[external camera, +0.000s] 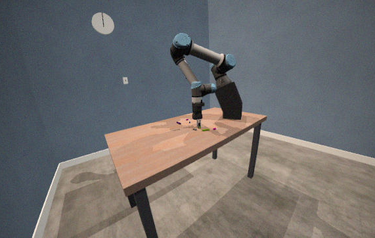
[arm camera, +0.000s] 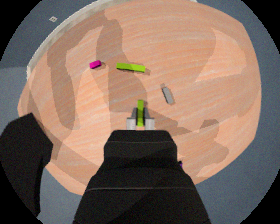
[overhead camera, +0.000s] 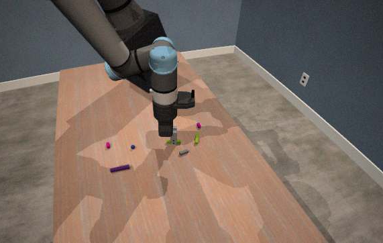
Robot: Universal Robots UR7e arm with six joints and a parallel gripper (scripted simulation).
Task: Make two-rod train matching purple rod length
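My gripper is now 10 mm past the blue rod, 140 mm to the left of it and 10 mm above it. From my hand the other things lie so: purple rod: 80 mm ahead, 190 mm to the right, 10 mm below; then grey rod: 60 mm ahead, 20 mm to the left, 10 mm below.
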